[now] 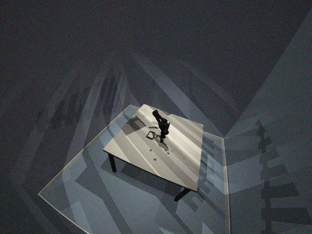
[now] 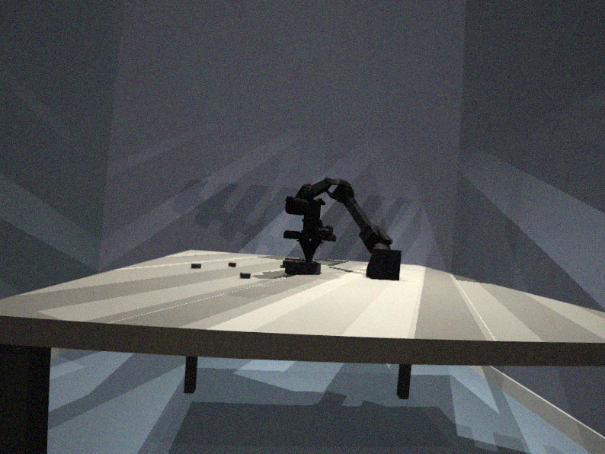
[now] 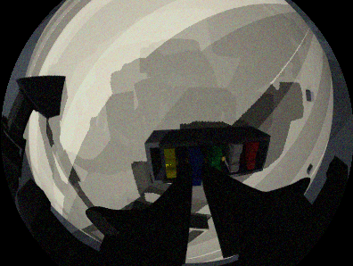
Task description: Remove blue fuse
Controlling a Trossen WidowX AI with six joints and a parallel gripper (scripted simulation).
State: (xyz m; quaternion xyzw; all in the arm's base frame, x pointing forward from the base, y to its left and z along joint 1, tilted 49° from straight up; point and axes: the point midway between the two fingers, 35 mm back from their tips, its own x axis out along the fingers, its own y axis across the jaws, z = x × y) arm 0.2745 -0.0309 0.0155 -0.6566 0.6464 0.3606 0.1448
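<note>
The green fuse lies 2 cm ahead of my gripper tip, 1 cm to the left of it and 2 cm below it. Round my gripper tip: white fuse (4 cm ahead, 1 cm to the left, 2 cm below); then blue fuse (1 cm below); then yellow fuse (2 cm behind, 1 cm to the right, 2 cm below).
</note>
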